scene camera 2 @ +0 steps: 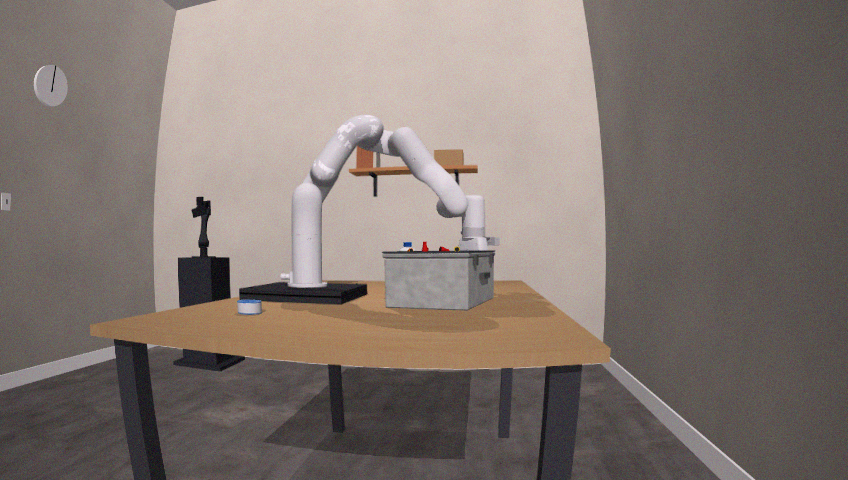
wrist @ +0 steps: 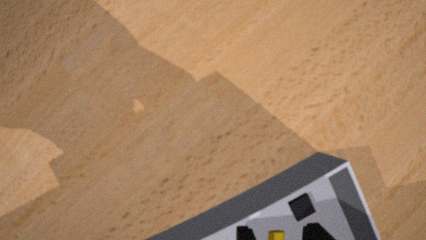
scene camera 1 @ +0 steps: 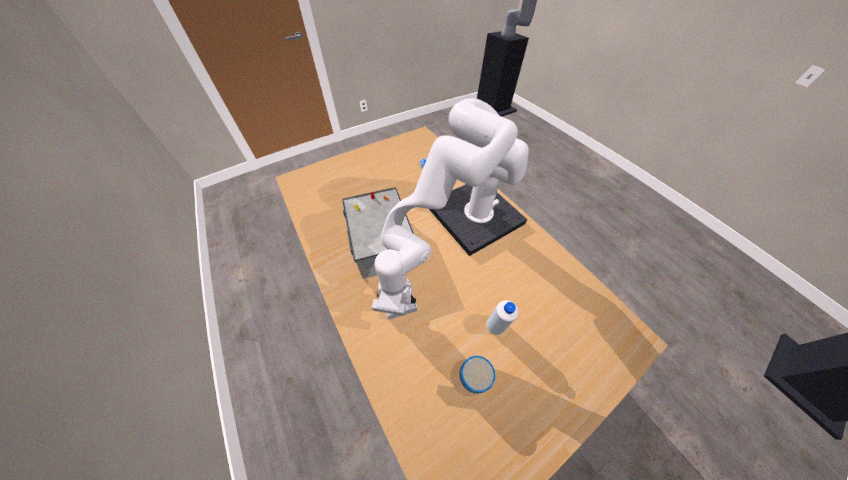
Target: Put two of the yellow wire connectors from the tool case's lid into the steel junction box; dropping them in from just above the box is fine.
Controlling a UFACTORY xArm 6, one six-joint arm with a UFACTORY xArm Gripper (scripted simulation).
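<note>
There is a grey tool case [scene camera 2: 440,280] here, and in scene camera 1 I see the grey tool case [scene camera 1: 365,226] as well. In the wrist view the grey tool case is out of frame.
</note>
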